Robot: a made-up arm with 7 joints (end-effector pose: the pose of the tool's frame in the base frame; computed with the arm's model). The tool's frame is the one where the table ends.
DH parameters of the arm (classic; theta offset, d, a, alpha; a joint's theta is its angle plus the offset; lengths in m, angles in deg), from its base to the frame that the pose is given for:
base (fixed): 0 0 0 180
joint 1: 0 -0.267 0 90
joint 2: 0 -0.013 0 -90
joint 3: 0 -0.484 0 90
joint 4: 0 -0.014 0 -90
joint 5: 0 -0.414 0 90
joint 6: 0 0 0 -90
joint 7: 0 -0.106 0 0
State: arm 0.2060 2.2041 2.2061 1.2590 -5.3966 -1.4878 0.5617
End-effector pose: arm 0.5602 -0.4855 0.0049 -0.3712 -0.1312 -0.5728
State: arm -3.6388 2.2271 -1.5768 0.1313 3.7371 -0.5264 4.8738
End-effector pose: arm -0.6125 -0.4430 -0.3649 -0.4686 0.7197 1.4491
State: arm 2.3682 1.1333 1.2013 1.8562 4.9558 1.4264 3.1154
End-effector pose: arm -0.5394 -0.0252 0.2040 -0.2776 0.2797 2.1420
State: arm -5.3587 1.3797 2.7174 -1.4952 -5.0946 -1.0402 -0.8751
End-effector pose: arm 0.4313 -0.3801 -0.0890 -0.3741 0.4213 -0.6162
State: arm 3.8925 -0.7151 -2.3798 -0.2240 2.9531 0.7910 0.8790
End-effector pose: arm 0.4497 -0.2591 1.0781 2.3187 1.5142 -0.6330
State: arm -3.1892 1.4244 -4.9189 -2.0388 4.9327 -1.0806 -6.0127
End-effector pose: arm -0.2091 -0.3720 0.4884 2.1044 -1.8358 -0.7172
